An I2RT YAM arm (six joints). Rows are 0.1 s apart.
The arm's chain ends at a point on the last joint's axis. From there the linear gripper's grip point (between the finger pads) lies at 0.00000 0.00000 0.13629 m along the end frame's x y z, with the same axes.
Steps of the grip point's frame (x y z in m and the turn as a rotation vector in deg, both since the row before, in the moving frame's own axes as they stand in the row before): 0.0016 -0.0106 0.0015 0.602 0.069 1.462; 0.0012 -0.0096 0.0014 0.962 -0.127 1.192; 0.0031 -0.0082 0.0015 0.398 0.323 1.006; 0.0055 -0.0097 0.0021 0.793 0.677 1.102; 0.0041 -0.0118 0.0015 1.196 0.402 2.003; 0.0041 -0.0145 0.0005 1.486 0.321 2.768; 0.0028 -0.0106 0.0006 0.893 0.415 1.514; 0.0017 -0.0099 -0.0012 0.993 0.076 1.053; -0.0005 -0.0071 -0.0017 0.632 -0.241 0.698; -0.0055 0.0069 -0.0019 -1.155 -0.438 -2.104
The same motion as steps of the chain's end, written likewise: 0.0014 -0.0092 0.0015 0.602 0.069 1.462; 0.0015 -0.0073 0.0014 0.962 -0.127 1.192; 0.0023 -0.0073 0.0015 0.398 0.323 1.006; 0.0039 -0.0078 0.0021 0.793 0.677 1.102; 0.0031 -0.0090 0.0015 1.196 0.402 2.003; 0.0033 -0.0110 0.0005 1.486 0.321 2.768; 0.0018 -0.0085 0.0006 0.893 0.415 1.514; 0.0015 -0.0075 -0.0012 0.993 0.076 1.053; 0.0001 -0.0056 -0.0017 0.632 -0.241 0.698; -0.0045 0.0041 -0.0019 -1.155 -0.438 -2.104
